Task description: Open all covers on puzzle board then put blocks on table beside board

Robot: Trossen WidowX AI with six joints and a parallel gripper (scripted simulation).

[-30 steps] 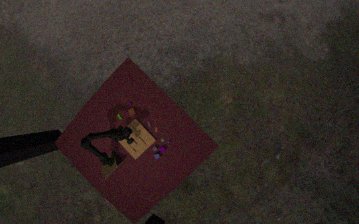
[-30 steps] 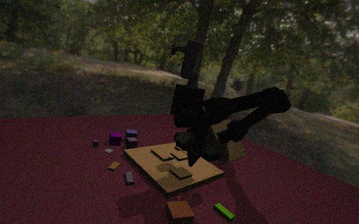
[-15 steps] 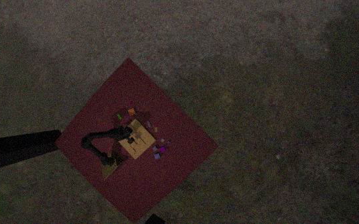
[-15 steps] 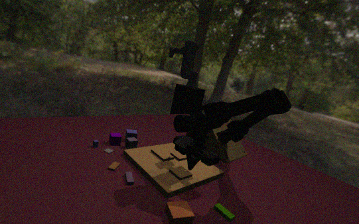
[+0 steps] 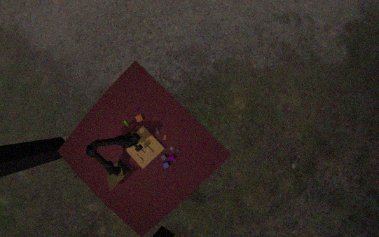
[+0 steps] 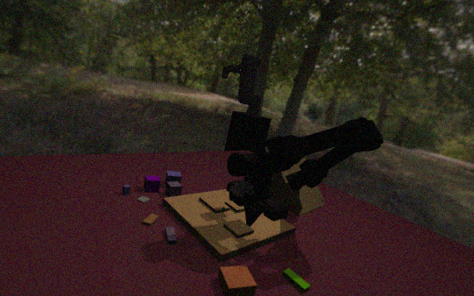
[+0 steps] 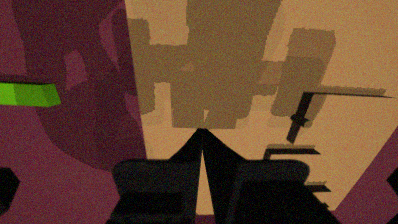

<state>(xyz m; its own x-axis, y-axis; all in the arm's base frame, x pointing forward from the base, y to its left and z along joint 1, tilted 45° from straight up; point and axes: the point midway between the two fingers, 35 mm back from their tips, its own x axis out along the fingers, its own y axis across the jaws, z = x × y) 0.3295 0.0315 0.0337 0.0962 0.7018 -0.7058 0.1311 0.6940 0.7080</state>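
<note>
The grey bar is 19 cm ahead of my gripper tip, 10 cm to the right of it and 2 cm below it. Also, from my gripper tip: green bar (19 cm to the left, 6 cm ahead, 2 cm below); orange block (18 cm ahead, 11 cm to the left, 1 cm below); flat orange tile (19 cm to the right, 19 cm ahead, 2 cm below).
</note>
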